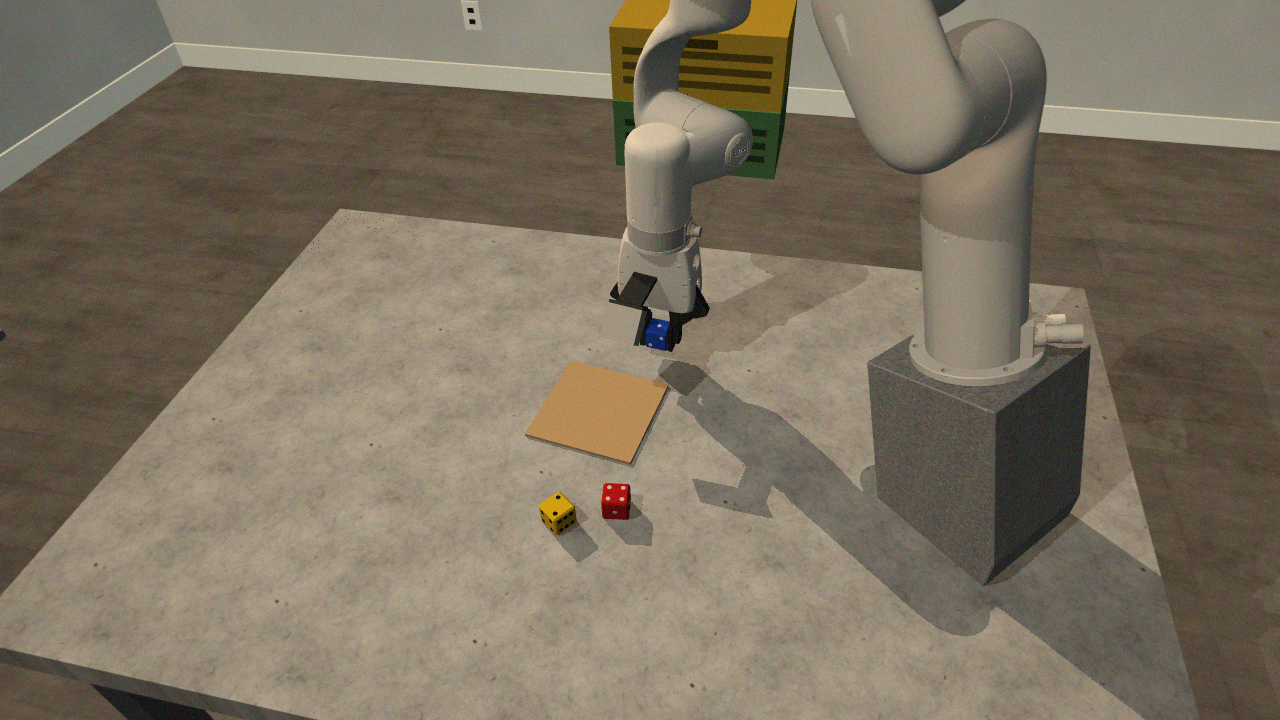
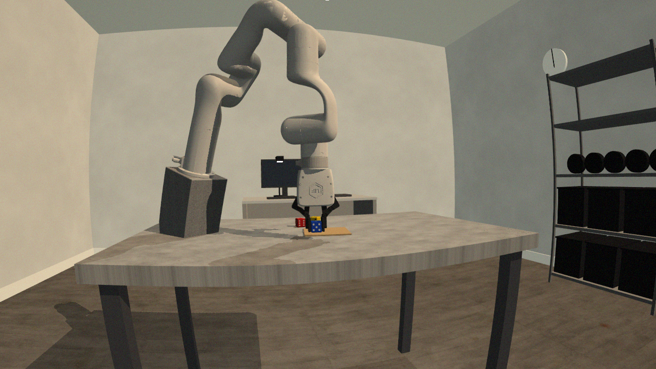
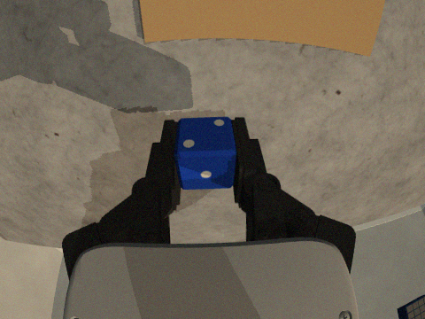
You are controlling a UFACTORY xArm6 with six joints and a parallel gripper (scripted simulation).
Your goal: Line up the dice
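Now: hand 50 mm short of the mat, 120 mm to the right of it and 40 mm above it. From my hand the other things lie so: red die: 10 mm behind, 260 mm to the left, 30 mm below; then yellow die: 40 mm ahead, 290 mm to the left, 30 mm below; then blue die: 10 mm below.
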